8 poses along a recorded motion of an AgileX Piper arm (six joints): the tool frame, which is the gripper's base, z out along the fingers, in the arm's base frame.
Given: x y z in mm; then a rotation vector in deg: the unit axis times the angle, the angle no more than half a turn.
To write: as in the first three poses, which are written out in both.
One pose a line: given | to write
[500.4, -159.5, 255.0, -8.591, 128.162, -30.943] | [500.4, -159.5, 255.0, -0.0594, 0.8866, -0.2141, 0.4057]
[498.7, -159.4, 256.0, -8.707, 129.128, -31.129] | [498.7, -159.4, 256.0, -0.0600, 0.8900, -0.2146, 0.3979]
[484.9, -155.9, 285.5, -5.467, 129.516, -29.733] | [484.9, -155.9, 285.5, -0.0377, 0.8930, -0.2050, 0.3988]
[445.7, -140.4, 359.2, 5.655, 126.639, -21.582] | [445.7, -140.4, 359.2, 0.0396, 0.8874, -0.1512, 0.4337]
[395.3, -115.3, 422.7, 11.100, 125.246, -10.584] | [395.3, -115.3, 422.7, 0.0784, 0.8851, -0.0748, 0.4526]
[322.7, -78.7, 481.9, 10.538, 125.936, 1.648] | [322.7, -78.7, 481.9, 0.0744, 0.8894, 0.0116, 0.4510]
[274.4, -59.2, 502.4, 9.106, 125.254, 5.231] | [274.4, -59.2, 502.4, 0.0645, 0.8867, 0.0370, 0.4564]
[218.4, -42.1, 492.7, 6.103, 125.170, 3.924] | [218.4, -42.1, 492.7, 0.0433, 0.8870, 0.0278, 0.4588]
